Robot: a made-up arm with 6 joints.
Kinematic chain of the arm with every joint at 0, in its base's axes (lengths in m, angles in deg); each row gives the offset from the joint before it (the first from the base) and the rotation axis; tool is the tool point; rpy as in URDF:
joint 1: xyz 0 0 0.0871 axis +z
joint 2: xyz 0 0 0 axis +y
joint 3: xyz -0.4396 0 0.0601 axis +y
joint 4: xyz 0.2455 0 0.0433 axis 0.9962 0 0.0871
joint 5: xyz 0 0 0 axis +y
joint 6: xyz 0.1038 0 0.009 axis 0.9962 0 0.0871
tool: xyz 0 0 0 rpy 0 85 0
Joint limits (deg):
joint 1: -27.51..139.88
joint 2: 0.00..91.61
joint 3: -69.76..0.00
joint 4: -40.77..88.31
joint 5: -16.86..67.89
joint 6: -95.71..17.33
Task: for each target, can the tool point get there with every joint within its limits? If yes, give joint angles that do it. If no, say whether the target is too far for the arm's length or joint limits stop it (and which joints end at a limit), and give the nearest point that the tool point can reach.
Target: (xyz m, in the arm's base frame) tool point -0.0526 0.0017 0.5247
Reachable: yes | joints 12.95 31.94 -63.14 11.08 42.33 -65.62
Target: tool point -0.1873 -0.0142 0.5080
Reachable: yes | joints 8.85 14.50 -63.70 15.00 33.14 -39.97
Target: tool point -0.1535 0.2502 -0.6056
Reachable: no: joint limits stop it (at a limit: joint 1, joint 2, joint 3, joint 5) | nearest point -0.1218 0.0839 0.0994 | short by 0.725 m
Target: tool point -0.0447 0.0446 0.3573
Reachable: yes | joints 105.29 42.24 -24.20 67.34 19.01 -37.88
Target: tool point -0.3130 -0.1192 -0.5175
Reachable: no: joint limits stop it (at a limit: joint 2, joint 3, joint 5) | nearest point -0.1371 -0.0522 0.0977 | short by 0.643 m
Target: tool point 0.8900 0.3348 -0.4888
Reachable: no: too far | nearest point 0.2845 0.1070 0.2577 | short by 0.988 m
